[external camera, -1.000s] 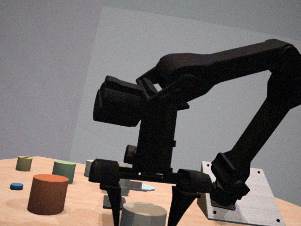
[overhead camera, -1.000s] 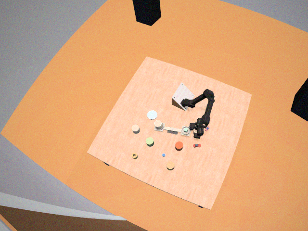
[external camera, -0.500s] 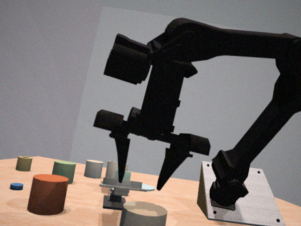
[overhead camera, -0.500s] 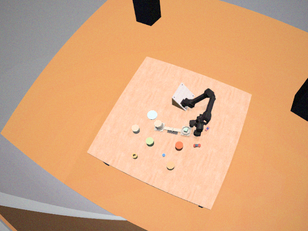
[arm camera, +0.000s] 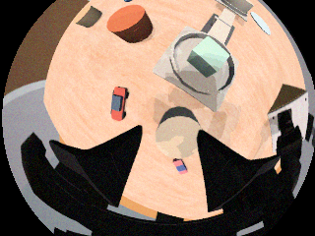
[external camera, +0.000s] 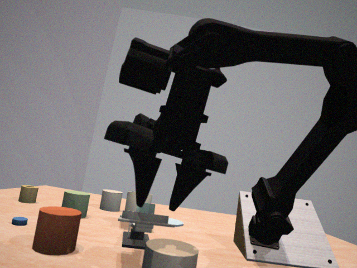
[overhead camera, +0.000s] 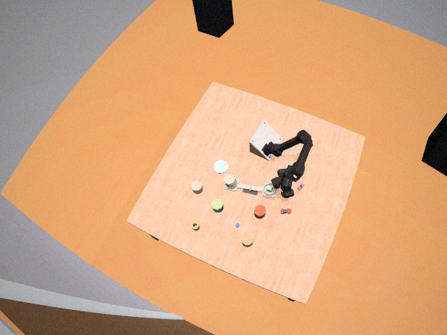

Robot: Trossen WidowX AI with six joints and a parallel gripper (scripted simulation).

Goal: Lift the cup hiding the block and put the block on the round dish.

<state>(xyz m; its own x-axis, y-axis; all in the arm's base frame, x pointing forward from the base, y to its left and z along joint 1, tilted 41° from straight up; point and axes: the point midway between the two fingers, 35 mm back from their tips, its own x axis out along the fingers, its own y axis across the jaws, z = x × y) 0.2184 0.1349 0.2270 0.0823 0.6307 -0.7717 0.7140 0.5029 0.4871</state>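
My gripper tip is now 30 mm short of the pale-green block, 80 mm to the left of it and 20 mm above it. Round my gripper tip: small balance: 70 mm ahead, 200 mm to the right, 80 mm below; then red toy car: 80 mm ahead, 80 mm to the left, 90 mm below; then red-orange cylinder: 160 mm ahead, 60 mm to the right, 70 mm below.
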